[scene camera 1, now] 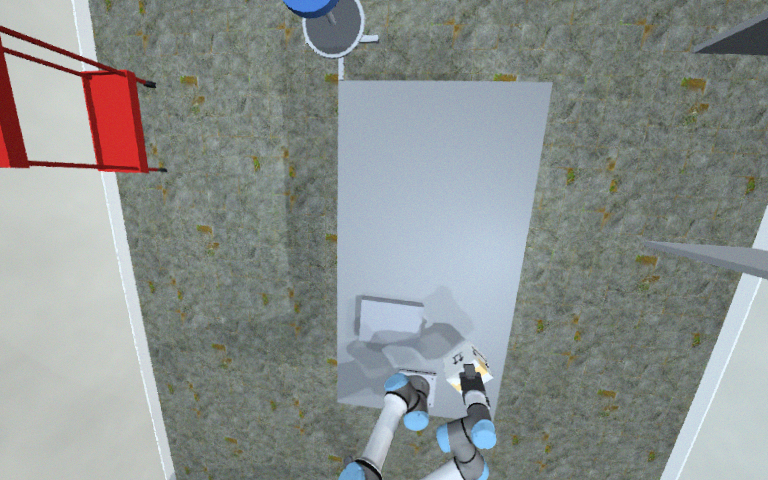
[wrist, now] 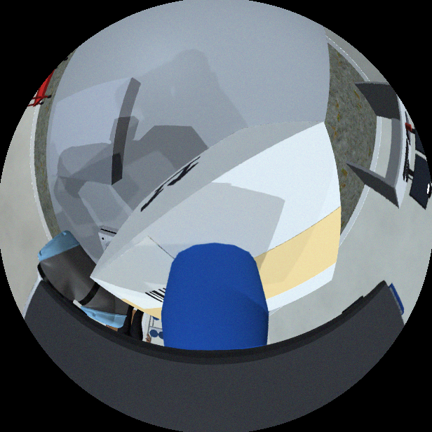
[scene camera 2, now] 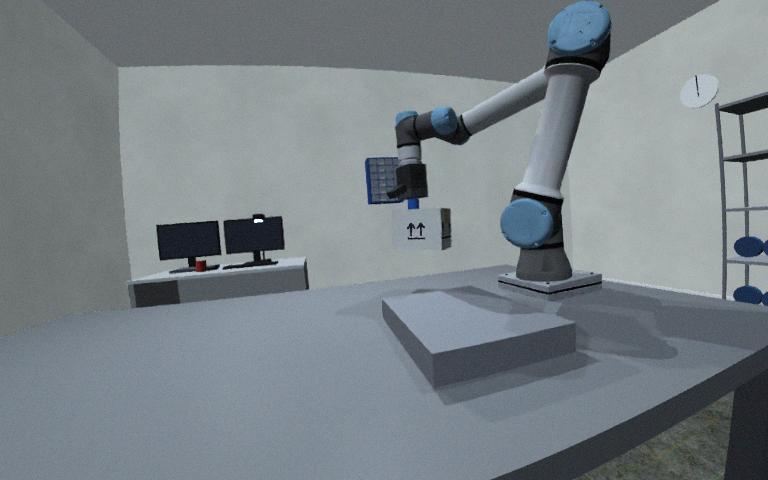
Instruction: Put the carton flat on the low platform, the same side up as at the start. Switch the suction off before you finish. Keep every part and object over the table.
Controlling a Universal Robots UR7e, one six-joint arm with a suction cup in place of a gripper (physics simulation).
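Places are measured from the arm's base along level axes (x down, y left, z ahead), in metres.
Pixels of known places: hand at its tool point: (scene camera 2: 413,213); arm's base at its link origin: (scene camera 1: 415,386) (scene camera 2: 543,275).
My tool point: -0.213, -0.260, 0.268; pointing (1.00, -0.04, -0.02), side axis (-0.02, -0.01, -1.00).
For each thing: its top centre in the pictures, then the offset to it from my tool point, as dx, dy, dz. Level surfaces: height alone.
- white carton at its top centre: (scene camera 2: 420,208) (scene camera 1: 469,378) -0.015, -0.001, -0.029
- low platform at its top centre: (scene camera 2: 458,308) (scene camera 1: 390,324) +0.206, +0.342, +0.129
- grey table at its surface level: dx +0.254
The white carton (scene camera 1: 457,362) (scene camera 2: 417,228) (wrist: 245,200) hangs in the air from the blue suction cup (scene camera 2: 413,203) (wrist: 215,295), high above the table. Its two-arrow mark points up in scene camera 2, and it looks level. The cup touches its top face; a yellow band and a barcode show in the wrist view. The low platform (scene camera 1: 391,318) (scene camera 2: 487,322) (wrist: 85,120) is a flat grey block on the table. In scene camera 1 it lies to the left of and above the carton, apart from it. The cup is hidden under the dark tool head in scene camera 1.
The grey table (scene camera 1: 430,186) (scene camera 2: 198,384) carries the platform and the arm's base (scene camera 2: 549,281). The arm's upper links stand over the base. A desk with two monitors (scene camera 2: 188,240) (scene camera 2: 253,233), a rack (scene camera 2: 722,198) and a red chair-like frame (scene camera 1: 116,121) stand away from the table.
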